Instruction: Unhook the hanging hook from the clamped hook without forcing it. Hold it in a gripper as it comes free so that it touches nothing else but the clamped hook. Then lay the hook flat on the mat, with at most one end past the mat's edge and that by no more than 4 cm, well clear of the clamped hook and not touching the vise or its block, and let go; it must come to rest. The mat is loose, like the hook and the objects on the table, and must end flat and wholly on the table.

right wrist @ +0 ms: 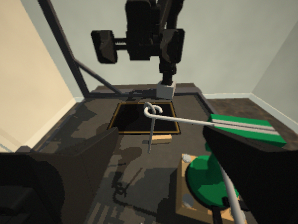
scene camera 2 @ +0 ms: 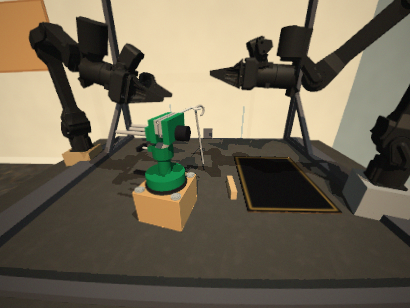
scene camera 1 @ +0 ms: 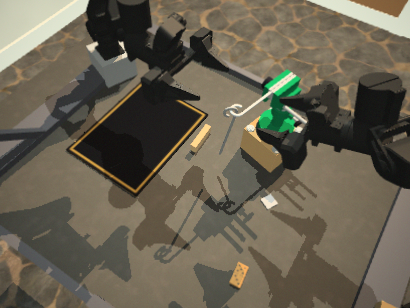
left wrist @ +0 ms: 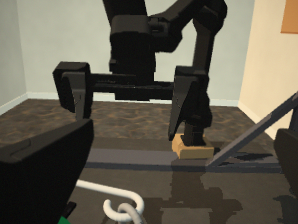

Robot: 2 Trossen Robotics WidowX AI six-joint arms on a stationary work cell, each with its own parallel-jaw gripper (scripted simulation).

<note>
I see my left gripper [scene camera 1: 214, 83], my right gripper [scene camera 1: 269, 114] and a black mat [scene camera 1: 130, 144].
The black mat is seen too in the right wrist view [right wrist: 130, 119] and in scene camera 2 [scene camera 2: 269, 184]. My left gripper shows as well in the right wrist view [right wrist: 130, 52], in scene camera 2 [scene camera 2: 210, 73] and in the left wrist view [left wrist: 184, 132]. My right gripper is seen too in the right wrist view [right wrist: 160, 130], in scene camera 2 [scene camera 2: 168, 97] and in the left wrist view [left wrist: 124, 136]. The left wrist view does not show the black mat: it is out of frame.
</note>
